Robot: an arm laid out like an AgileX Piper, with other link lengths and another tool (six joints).
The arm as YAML. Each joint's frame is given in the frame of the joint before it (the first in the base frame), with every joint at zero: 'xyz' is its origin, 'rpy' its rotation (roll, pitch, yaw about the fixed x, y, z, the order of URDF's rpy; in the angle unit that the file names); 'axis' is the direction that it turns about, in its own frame. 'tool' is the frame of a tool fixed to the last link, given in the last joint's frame.
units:
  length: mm
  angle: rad
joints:
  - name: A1
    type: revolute
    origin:
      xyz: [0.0, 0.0, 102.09]
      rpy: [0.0, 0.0, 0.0]
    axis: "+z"
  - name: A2
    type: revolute
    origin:
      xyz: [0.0, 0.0, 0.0]
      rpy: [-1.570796, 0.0, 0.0]
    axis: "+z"
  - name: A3
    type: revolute
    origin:
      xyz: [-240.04, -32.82, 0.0]
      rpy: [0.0, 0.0, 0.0]
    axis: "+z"
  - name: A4
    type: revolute
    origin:
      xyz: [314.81, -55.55, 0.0]
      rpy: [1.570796, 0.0, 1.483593]
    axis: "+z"
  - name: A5
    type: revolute
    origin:
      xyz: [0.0, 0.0, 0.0]
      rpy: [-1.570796, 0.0, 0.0]
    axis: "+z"
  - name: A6
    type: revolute
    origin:
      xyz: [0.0, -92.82, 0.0]
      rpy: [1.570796, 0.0, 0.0]
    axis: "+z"
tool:
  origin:
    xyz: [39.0, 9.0, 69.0]
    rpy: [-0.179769, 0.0, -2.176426]
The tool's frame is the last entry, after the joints.
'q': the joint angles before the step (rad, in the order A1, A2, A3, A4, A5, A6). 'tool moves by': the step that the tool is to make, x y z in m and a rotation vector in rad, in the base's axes. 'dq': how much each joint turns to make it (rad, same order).
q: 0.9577 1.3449 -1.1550 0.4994 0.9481 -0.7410
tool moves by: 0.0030 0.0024 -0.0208 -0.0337 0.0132 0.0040
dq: 0.0001 0.0416 0.0189 0.0017 -0.0209 -0.0181
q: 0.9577 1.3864 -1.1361 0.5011 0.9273 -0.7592
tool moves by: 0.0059 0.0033 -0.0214 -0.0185 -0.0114 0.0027
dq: -0.0001 0.0401 0.0235 0.0000 -0.0489 -0.0324
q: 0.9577 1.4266 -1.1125 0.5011 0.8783 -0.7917
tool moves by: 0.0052 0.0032 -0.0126 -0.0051 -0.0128 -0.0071
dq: -0.0002 0.0276 0.0105 -0.0018 -0.0410 -0.0146
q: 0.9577 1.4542 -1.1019 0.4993 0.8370 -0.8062
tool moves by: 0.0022 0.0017 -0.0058 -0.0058 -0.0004 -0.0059
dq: 0.0000 0.0168 0.0001 -0.0019 -0.0141 -0.0001
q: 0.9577 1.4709 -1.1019 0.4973 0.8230 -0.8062
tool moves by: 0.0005 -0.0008 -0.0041 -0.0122 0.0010 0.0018
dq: 0.0000 0.0083 0.0021 -0.0066 0.0001 0.0001
